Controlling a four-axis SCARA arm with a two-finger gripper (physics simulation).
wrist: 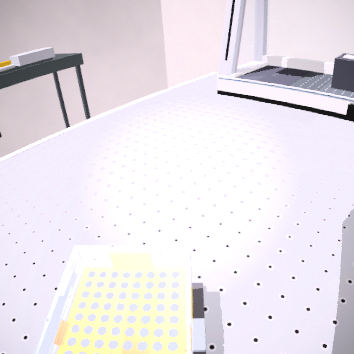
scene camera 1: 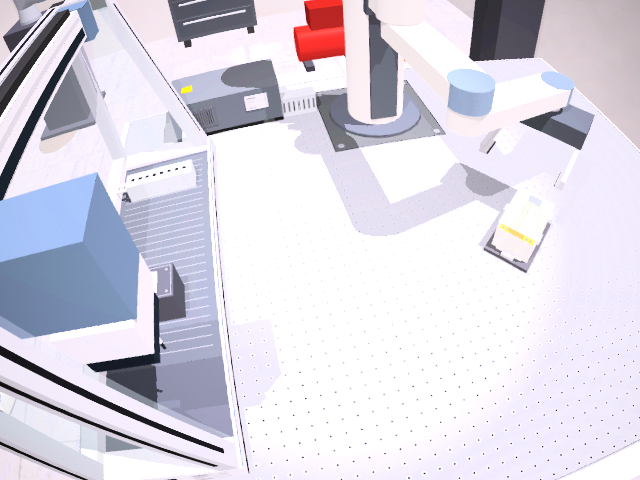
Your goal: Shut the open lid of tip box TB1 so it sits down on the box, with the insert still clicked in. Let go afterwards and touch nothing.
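Places are measured from the arm's base along level axes (x ahead, y left, z up), in millimetres.
Pixels of known places: gripper, fingertip midpoint: (wrist: 163,93) (scene camera 1: 521,166); arm's base, origin of the base link: (scene camera 1: 375,114).
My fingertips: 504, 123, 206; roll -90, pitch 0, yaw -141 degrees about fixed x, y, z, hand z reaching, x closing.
For each thing: its middle in the pictures, then the offset to it from my fingertips, as dx, dy, dz. "spot": a spot on its surface instead.
- Tip box TB1, body centre: (wrist: 126,350) (scene camera 1: 523,225) +16, +41, -155
- yellow insert, body centre: (wrist: 118,332) (scene camera 1: 526,216) +16, +41, -129
- grey instrument box, surface spot: (scene camera 1: 227,95) spot: -540, -509, -80
Tip box TB1 (scene camera 1: 511,246) stands on a dark base plate at the right of the table. Its clear lid (scene camera 1: 532,212) (wrist: 90,254) lies over the top of the box; whether its rim is fully seated all round is too small to tell. The yellow insert (scene camera 1: 516,234) (wrist: 132,305) shows pale through the lid, looks level in the box, and has orange clips at its sides. My gripper (scene camera 1: 524,161) is wide open and empty, its two fingers apart above and behind the box, with no visible contact. I cannot make out its fingertips clearly in the wrist view.
The SCARA arm's round base (scene camera 1: 374,121) stands at the back, with a grey instrument box (scene camera 1: 227,95) left of it. A framed enclosure with a slatted deck (scene camera 1: 170,222) runs along the left. A dark side bench (wrist: 67,62) stands beyond the table in the wrist view.
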